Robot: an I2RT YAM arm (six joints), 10 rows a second.
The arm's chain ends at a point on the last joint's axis. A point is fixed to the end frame.
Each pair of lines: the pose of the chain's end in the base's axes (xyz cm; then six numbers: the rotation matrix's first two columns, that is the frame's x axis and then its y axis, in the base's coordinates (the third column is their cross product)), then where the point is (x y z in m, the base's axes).
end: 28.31, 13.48, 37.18, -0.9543, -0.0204, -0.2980, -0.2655, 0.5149, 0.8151
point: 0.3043 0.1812 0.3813
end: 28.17, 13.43, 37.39, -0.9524, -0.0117, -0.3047, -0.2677, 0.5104, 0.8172
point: 0.3031 0.1805 0.3839
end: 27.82, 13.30, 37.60, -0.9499, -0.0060, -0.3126, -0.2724, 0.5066, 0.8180
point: 0.2997 0.1791 0.3864
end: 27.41, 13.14, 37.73, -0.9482, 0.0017, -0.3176, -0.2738, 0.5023, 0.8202
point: 0.2959 0.1773 0.3882
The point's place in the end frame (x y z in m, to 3 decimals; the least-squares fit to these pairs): -0.024 0.026 0.038
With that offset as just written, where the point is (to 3 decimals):
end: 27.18, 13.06, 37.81, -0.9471, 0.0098, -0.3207, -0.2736, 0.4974, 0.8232
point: 0.294 0.176 0.389
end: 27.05, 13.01, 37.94, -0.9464, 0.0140, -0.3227, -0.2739, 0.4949, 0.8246
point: 0.293 0.176 0.391
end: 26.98, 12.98, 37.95, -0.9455, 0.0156, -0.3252, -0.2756, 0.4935, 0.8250
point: 0.292 0.175 0.391
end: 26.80, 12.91, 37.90, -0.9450, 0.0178, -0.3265, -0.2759, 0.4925, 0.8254
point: 0.290 0.175 0.391
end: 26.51, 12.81, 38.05, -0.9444, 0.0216, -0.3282, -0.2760, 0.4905, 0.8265
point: 0.287 0.173 0.392
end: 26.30, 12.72, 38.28, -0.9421, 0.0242, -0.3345, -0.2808, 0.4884, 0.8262
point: 0.285 0.172 0.395
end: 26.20, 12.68, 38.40, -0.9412, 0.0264, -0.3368, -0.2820, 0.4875, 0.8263
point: 0.284 0.172 0.396
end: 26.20, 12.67, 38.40, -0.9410, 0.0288, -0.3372, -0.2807, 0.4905, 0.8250
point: 0.284 0.172 0.396
